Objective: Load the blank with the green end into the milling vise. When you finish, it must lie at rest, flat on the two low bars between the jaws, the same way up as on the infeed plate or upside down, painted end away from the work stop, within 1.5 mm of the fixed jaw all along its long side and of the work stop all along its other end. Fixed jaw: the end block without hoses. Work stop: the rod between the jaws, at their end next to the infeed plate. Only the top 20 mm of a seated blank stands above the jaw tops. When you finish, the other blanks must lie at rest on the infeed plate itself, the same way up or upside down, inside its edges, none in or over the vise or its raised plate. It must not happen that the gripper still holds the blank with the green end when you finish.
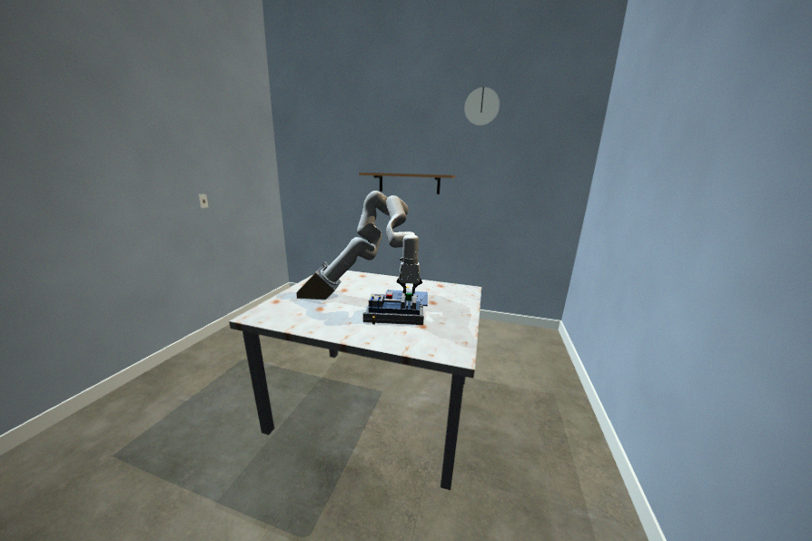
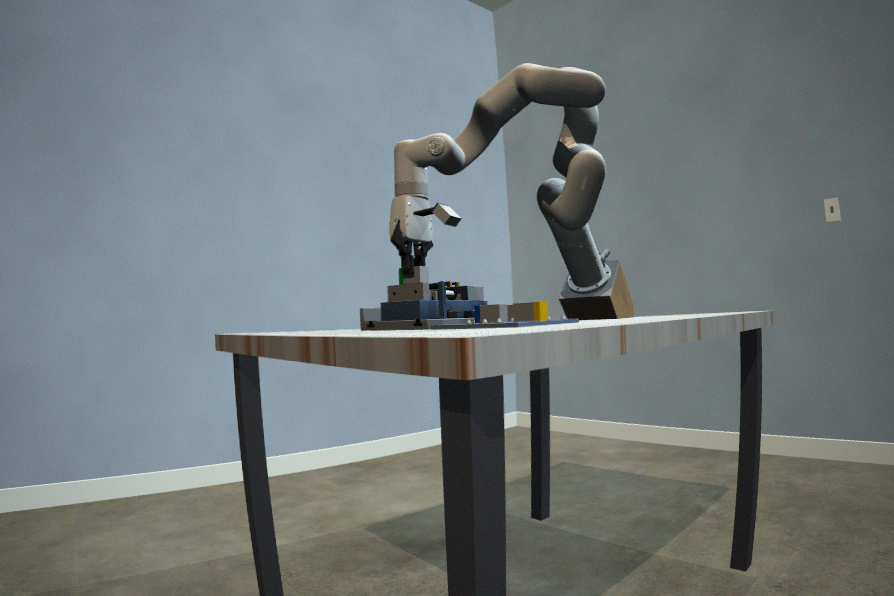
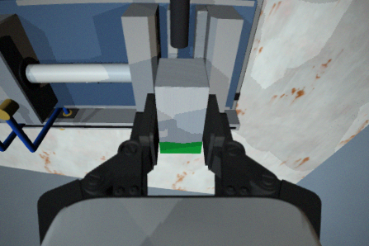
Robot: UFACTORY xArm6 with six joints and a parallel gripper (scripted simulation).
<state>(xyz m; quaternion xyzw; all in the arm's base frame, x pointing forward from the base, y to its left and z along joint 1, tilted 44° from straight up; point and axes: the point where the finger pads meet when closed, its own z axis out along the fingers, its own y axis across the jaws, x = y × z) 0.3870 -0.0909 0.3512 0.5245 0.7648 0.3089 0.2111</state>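
Right now the green-ended blank is 2 cm below my hand. Round my hand: moving jaw (6 cm below, 3 cm behind, 1 cm to the right); then work stop rod (5 cm to the left, 5 cm below, 3 cm behind); then fixed jaw (6 cm below, 2 cm to the left, 2 cm ahead).
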